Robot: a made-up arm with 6 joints.
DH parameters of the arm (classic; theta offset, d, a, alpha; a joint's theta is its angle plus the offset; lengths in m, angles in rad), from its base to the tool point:
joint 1: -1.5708 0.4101 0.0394 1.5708
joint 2: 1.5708 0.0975 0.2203 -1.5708
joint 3: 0 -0.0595 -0.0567 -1.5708
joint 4: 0 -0.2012 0.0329 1.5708
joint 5: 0 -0.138 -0.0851 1.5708
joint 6: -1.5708 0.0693 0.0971 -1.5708
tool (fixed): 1.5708 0.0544 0 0
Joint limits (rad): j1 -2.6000..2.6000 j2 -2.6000..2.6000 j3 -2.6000..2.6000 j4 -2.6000..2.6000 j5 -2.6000..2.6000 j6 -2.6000..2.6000
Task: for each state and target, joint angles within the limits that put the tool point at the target. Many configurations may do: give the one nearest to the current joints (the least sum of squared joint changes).
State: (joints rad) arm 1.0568 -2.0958 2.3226 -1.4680 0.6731 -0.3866
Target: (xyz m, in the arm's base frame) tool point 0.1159 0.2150 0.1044
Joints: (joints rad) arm 1.2730 -2.5323 2.5230 -1.1246 0.4521 -0.3921
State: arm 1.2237 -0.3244 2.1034 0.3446 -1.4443 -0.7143
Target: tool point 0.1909 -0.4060 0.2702
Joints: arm 0.7726 -1.1288 1.9413 0.0358 -1.7768 -1.0789
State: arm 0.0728 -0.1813 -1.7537 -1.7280 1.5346 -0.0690
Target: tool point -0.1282 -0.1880 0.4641
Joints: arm 0.9190 -0.4562 -1.6264 -1.6204 1.8459 0.4524
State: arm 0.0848 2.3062 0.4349 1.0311 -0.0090 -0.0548
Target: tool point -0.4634 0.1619 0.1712
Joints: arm -0.1280 2.6000 1.0030 1.7040 -0.3071 -0.1342
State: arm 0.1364 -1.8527 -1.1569 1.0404 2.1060 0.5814
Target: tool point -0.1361 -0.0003 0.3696
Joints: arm 0.5550 -2.1427 -0.4585 1.7938 2.2404 0.6326
